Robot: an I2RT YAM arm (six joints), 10 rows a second.
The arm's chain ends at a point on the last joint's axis. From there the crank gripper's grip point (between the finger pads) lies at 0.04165 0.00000 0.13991 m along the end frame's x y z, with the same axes.
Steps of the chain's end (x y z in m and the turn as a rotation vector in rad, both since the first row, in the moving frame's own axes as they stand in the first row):
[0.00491 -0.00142 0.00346 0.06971 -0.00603 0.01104]
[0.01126 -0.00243 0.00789 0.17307 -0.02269 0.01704]
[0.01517 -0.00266 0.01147 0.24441 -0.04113 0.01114]
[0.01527 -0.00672 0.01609 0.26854 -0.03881 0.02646]
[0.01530 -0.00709 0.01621 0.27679 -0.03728 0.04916]
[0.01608 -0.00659 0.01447 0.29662 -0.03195 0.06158]
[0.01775 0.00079 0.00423 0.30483 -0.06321 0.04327]
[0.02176 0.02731 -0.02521 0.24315 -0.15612 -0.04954]
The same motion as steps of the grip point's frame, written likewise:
[0.00412 -0.01072 0.00338 0.06971 -0.00603 0.01104]
[0.00829 -0.02592 0.00677 0.17307 -0.02269 0.01704]
[0.00963 -0.03629 0.00895 0.24441 -0.04113 0.01114]
[0.01036 -0.04303 0.01272 0.26854 -0.03881 0.02646]
[0.01102 -0.04362 0.01260 0.27679 -0.03728 0.04916]
[0.01285 -0.04526 0.00998 0.29662 -0.03195 0.06158]
[0.00985 -0.03998 0.00037 0.30483 -0.06321 0.04327]
[-0.00116 -0.00851 -0.02485 0.24315 -0.15612 -0.04954]

